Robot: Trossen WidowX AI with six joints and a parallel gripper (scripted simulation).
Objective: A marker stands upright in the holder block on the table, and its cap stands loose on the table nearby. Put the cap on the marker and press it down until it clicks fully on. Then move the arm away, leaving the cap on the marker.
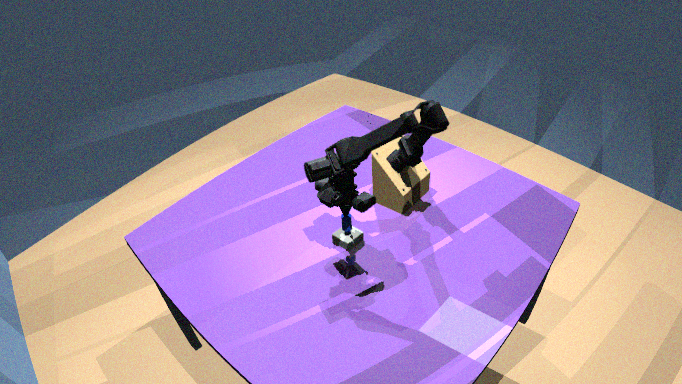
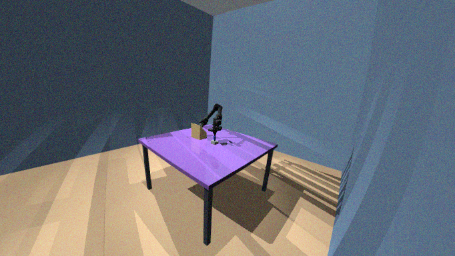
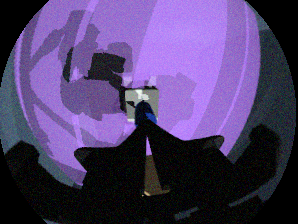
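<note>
My gripper tip is now 2 cm above the blue marker cap. The rest, counted from my gripper tip: holder block (8 cm below).
</note>
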